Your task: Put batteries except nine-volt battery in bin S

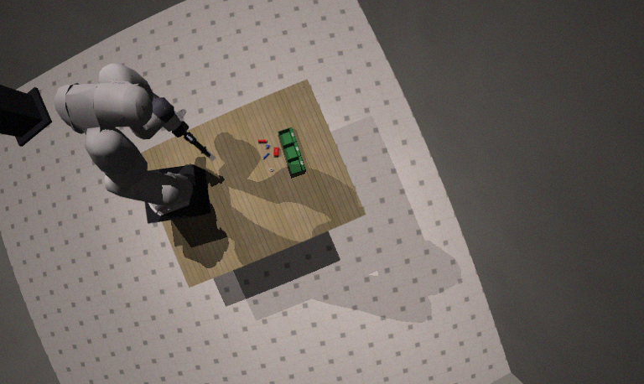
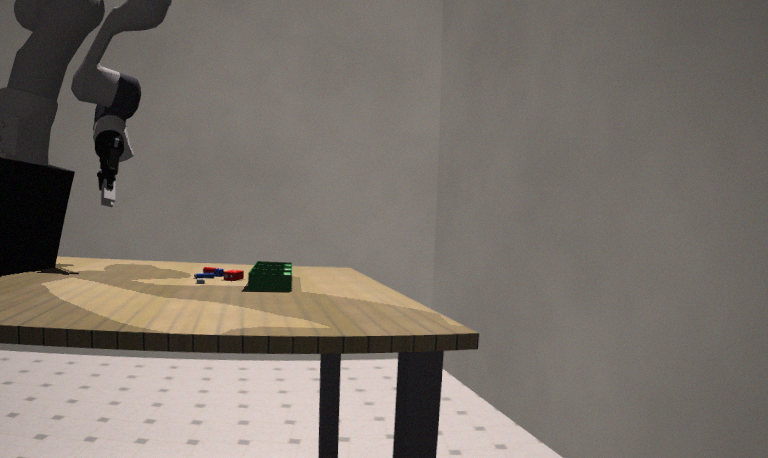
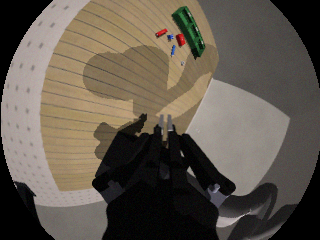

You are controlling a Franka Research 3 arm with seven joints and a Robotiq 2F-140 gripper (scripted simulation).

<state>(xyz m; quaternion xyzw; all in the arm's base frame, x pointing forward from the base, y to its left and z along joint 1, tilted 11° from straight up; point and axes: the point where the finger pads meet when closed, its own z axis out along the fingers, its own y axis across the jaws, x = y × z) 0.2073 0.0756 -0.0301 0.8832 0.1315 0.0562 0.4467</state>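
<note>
Now: the green bin row 360 mm ahead of my hand, 180 mm to the right of it and 160 mm below it. Also, from my hand: grey button cell 210 mm ahead, 210 mm to the right, 170 mm below; then red block-shaped battery 280 mm ahead, 140 mm to the right, 170 mm below; then blue battery 220 mm ahead, 120 mm to the right, 170 mm below.
</note>
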